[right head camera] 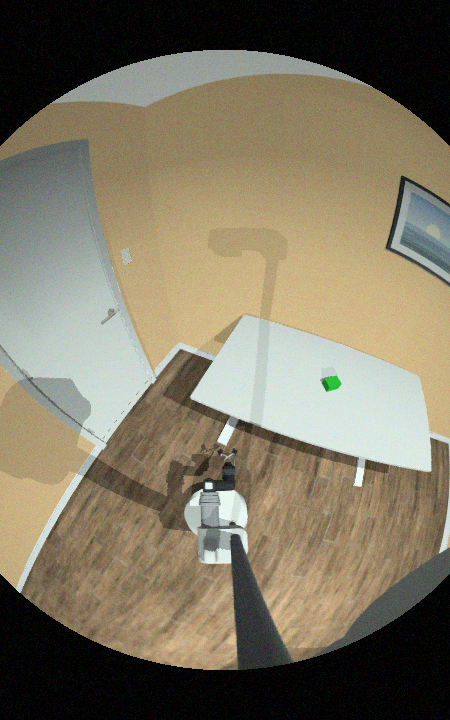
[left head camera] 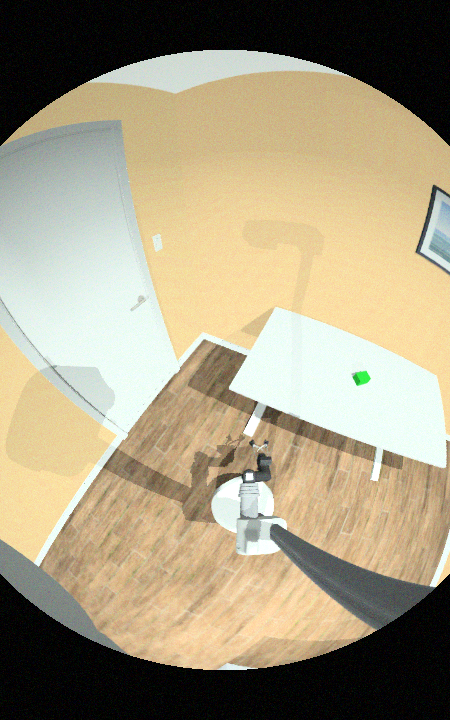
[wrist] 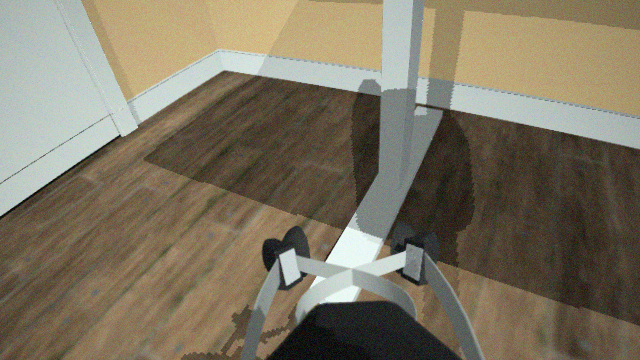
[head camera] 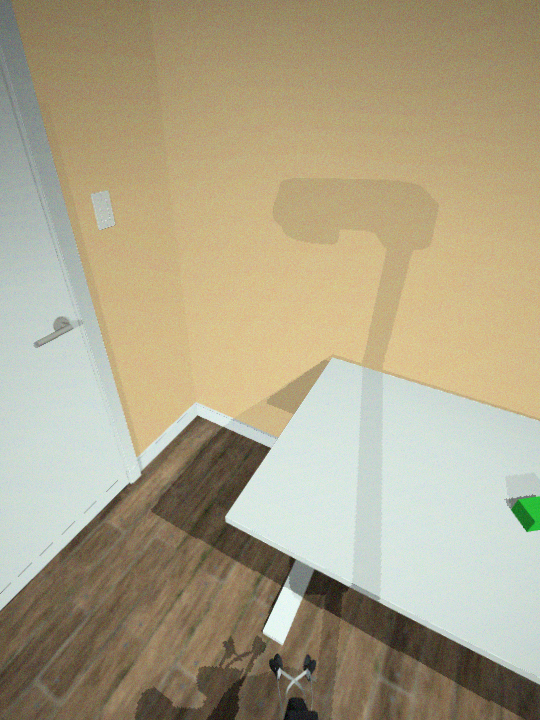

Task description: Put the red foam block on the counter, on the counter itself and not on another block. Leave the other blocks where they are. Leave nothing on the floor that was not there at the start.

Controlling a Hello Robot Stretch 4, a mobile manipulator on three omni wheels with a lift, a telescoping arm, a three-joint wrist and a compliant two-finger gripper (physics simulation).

I see my gripper, a white door and a white table.
